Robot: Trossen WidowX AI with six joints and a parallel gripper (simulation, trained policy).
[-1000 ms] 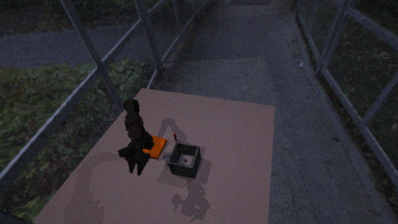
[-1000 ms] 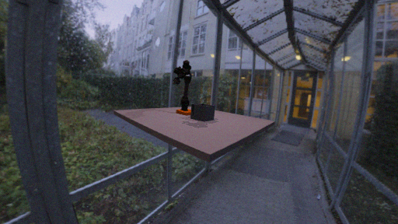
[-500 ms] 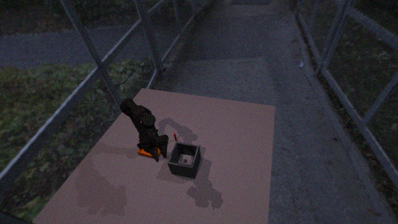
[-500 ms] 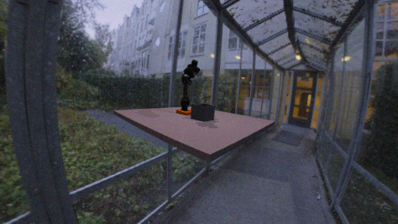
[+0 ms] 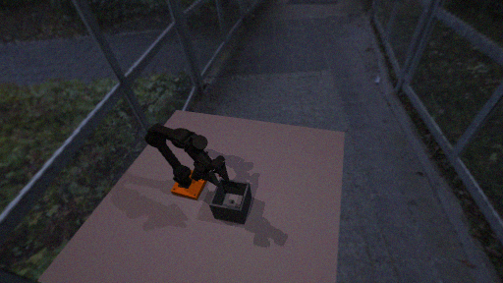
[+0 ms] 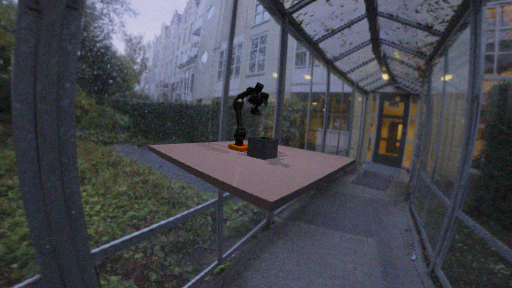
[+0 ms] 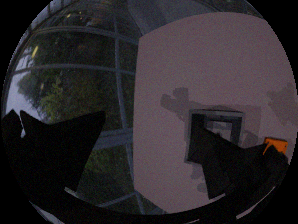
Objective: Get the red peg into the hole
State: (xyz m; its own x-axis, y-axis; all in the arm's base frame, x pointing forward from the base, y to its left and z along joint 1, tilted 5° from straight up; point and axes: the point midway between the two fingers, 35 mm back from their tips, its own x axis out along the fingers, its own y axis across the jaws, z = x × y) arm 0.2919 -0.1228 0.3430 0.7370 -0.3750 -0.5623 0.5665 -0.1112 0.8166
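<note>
My gripper tip is now 29 cm above the red peg, 26 cm to the right of it and 17 cm past it.
</note>
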